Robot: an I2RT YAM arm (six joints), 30 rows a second.
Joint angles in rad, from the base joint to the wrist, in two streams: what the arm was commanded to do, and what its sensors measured. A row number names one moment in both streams.
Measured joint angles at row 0:
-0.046 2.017 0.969 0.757 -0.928 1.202
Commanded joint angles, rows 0 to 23:
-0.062 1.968 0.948 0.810 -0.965 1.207
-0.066 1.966 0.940 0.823 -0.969 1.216
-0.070 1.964 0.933 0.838 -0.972 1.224
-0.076 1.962 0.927 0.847 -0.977 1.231
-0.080 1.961 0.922 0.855 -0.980 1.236
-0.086 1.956 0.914 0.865 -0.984 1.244
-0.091 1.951 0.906 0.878 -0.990 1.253
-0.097 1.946 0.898 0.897 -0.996 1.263
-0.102 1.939 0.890 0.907 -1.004 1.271
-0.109 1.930 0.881 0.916 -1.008 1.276
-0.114 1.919 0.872 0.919 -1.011 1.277
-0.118 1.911 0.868 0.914 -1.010 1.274
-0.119 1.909 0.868 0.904 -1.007 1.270
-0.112 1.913 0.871 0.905 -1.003 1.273
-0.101 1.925 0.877 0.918 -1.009 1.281
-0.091 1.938 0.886 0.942 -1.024 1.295
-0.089 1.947 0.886 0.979 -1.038 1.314
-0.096 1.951 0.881 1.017 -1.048 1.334
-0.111 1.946 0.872 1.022 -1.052 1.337
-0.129 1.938 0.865 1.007 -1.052 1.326
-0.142 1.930 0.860 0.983 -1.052 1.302
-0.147 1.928 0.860 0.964 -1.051 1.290
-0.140 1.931 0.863 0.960 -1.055 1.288
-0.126 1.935 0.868 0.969 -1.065 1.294
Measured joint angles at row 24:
-0.117 1.951 0.862 0.926 -1.028 1.309
